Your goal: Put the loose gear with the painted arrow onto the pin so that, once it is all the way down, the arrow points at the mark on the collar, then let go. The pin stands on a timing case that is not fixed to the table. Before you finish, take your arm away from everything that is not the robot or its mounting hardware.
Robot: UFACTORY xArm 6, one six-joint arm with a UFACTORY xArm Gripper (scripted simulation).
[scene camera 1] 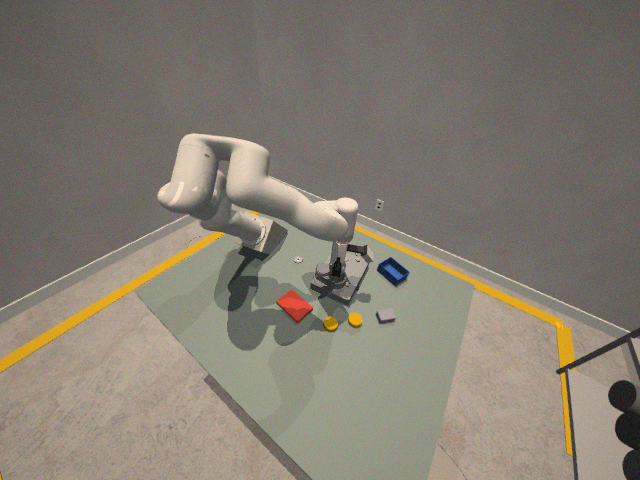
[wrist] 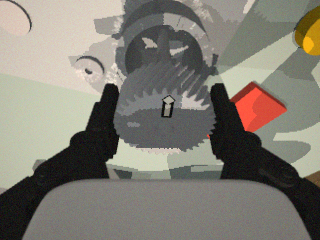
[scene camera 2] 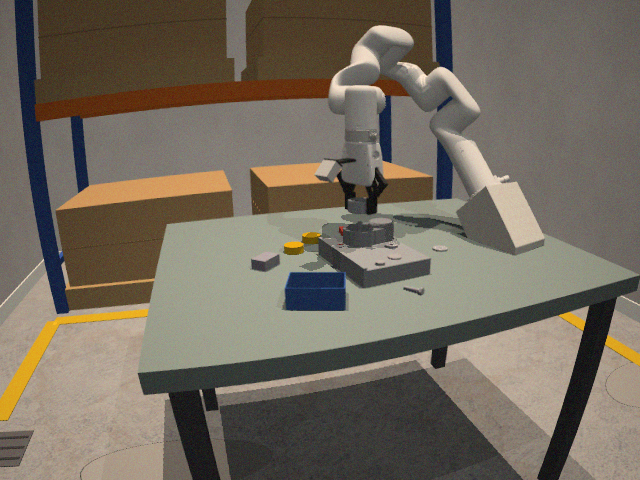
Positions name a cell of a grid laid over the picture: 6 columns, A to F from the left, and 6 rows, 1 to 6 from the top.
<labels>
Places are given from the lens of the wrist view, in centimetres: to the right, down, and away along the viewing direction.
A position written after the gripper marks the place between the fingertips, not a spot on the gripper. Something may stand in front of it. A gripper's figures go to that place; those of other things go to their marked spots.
gripper (wrist: D3): 0, -2, 13
grey gear (wrist: D3): 0, -1, 10
grey timing case (wrist: A2): -12, -7, 19
The marked spots on the grey gear and the grey timing case are 16 cm apart.
</labels>
